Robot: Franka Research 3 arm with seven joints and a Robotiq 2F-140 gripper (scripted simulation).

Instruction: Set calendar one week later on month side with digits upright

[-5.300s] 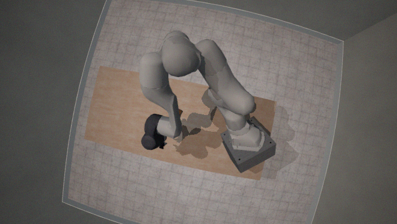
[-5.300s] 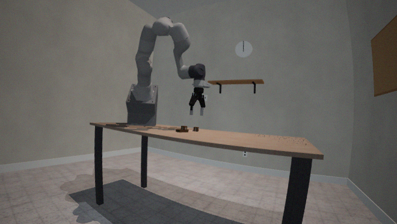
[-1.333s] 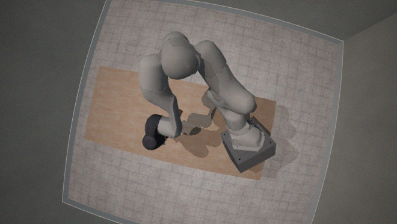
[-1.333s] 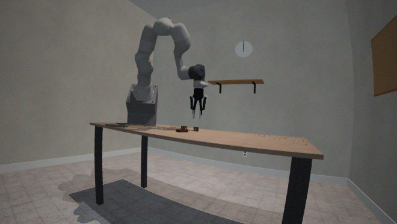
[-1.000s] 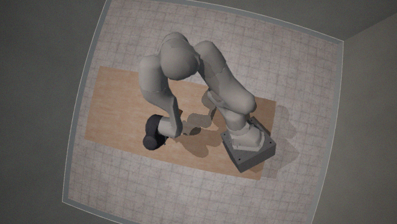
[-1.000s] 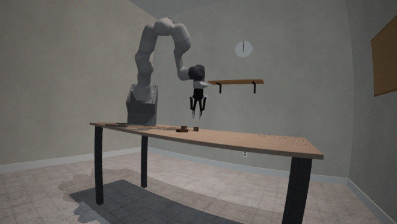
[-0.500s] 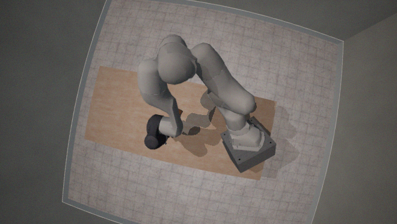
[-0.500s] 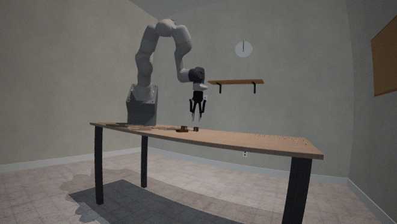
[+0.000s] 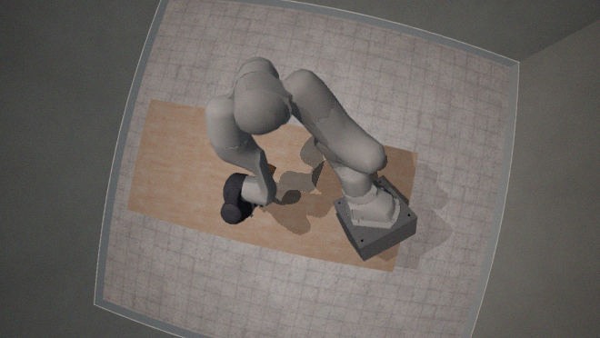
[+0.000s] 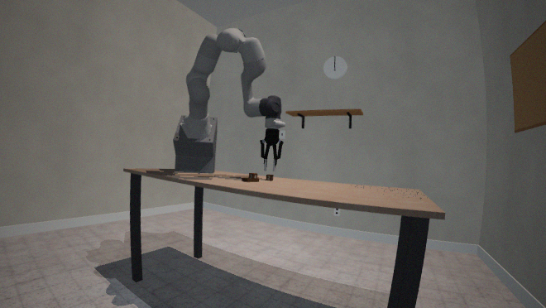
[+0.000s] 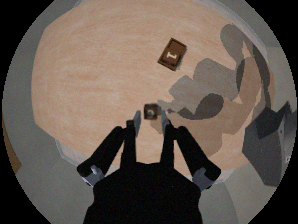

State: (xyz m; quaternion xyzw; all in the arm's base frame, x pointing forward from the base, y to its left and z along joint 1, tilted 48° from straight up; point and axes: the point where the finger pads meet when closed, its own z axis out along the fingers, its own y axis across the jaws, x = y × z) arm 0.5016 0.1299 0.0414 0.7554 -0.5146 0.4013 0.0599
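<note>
My gripper is now 7 cm above the calendar cube.
</note>
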